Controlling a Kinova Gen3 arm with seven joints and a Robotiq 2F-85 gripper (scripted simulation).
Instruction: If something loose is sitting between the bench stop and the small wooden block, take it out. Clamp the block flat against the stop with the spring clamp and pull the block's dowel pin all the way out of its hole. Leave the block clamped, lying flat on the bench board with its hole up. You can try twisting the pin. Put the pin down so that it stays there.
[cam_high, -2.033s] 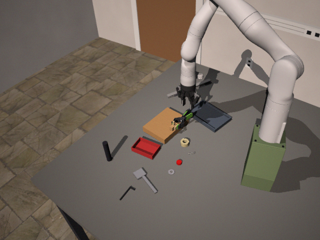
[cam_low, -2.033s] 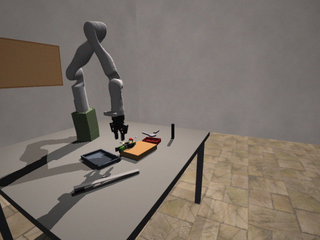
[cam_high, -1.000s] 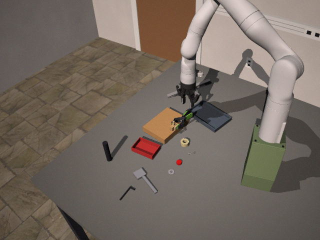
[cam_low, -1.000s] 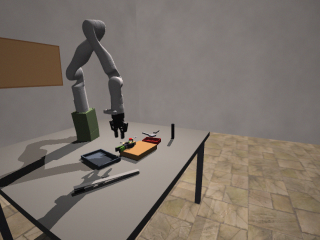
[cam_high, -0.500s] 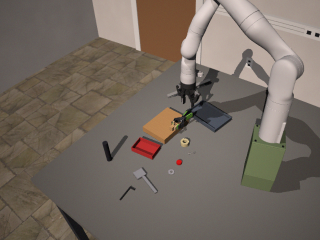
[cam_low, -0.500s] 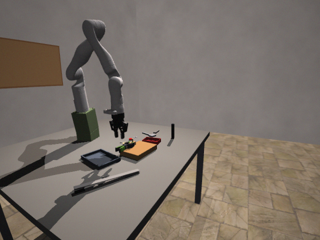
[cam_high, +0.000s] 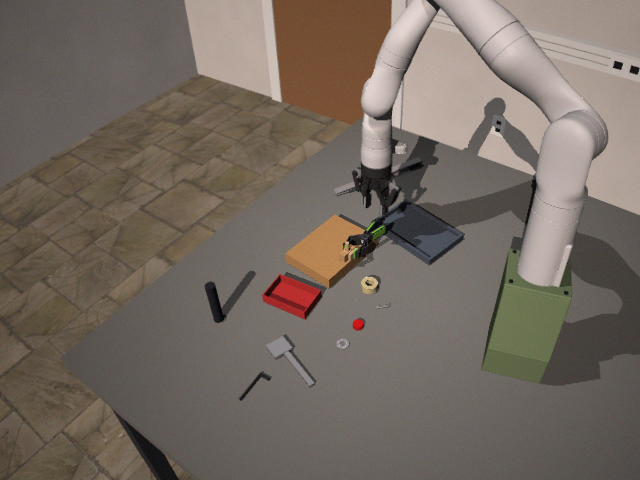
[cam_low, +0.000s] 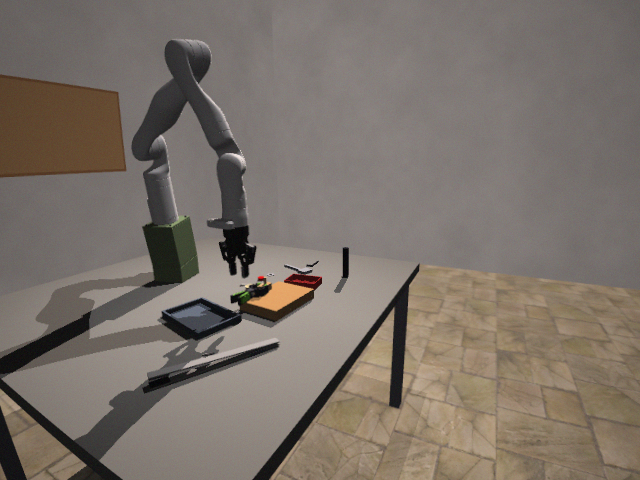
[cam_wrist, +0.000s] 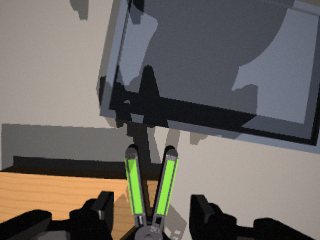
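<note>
The wooden dowel pin is 3 cm ahead of my hand, 11 cm to the left of it and 7 cm below it. Round my hand: wooden block 3 cm ahead, 11 cm to the left, 9 cm below; wooden bench board 8 cm ahead, 9 cm to the left, 11 cm below; blue-grey tray 9 cm behind, 9 cm to the right, 12 cm below.
</note>
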